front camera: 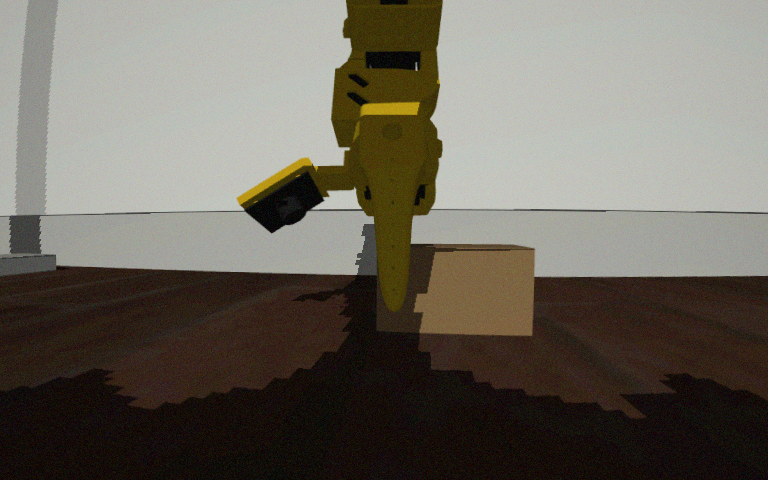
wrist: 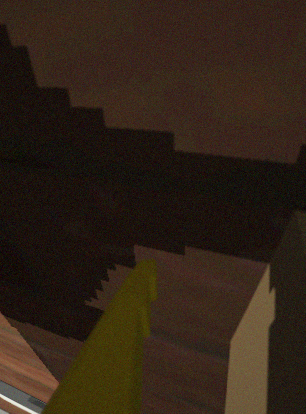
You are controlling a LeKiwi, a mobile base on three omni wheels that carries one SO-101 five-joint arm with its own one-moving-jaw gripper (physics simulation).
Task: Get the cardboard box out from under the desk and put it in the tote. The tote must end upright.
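Note:
The cardboard box stands on the dark wooden floor, a little right of centre in the front view, its left part in shadow. My gripper hangs low in front of the box's left edge, with the jaw tip at about the box's mid-height. In the wrist view only one yellow jaw shows, so the gripper is open with nothing between the jaws. The box lies to the right of that jaw, apart from it.
Broad jagged shadows cover the near floor. A grey band runs behind the floor under a pale wall. My wrist camera block sticks out to the left of the arm. A lighter wood patch shows at the wrist view's lower left.

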